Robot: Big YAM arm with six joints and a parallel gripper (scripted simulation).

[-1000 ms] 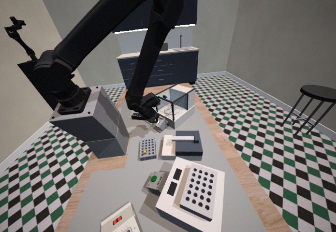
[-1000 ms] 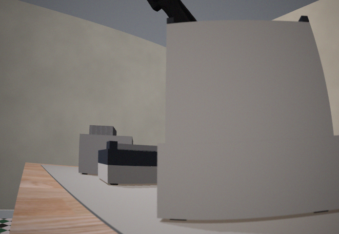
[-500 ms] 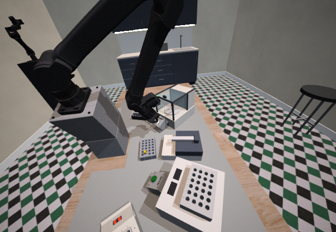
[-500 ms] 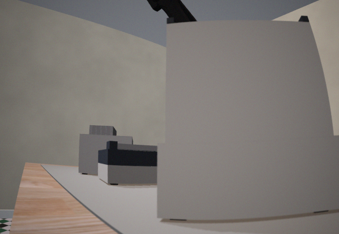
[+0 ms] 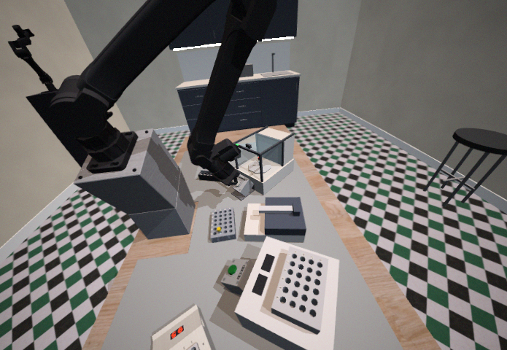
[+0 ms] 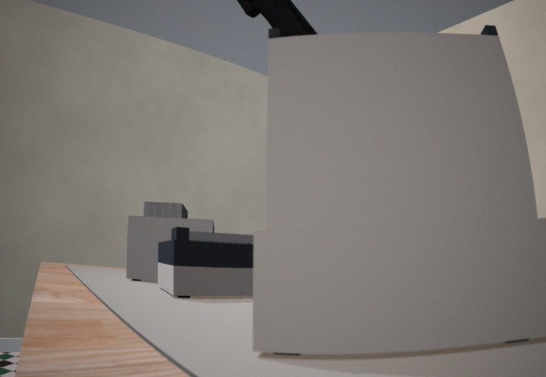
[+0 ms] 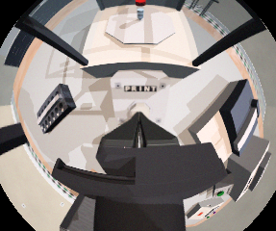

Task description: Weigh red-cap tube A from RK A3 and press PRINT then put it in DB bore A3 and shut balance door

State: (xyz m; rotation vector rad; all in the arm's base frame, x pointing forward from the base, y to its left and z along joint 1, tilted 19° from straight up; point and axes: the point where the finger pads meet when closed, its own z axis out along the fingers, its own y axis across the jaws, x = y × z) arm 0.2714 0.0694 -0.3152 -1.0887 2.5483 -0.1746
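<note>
Now: hand 13 cm below the balance door, 9 cm short of it and 8 cm to the right of it. The rest, counted from my hand: yellow-capped tube (21 cm to the right, 6 cm behind, 5 cm below); then magnet block (16 cm to the left, 13 cm behind, 6 cm below); then tube rack (16 cm to the right, 6 cm below, 6 cm behind).
</note>
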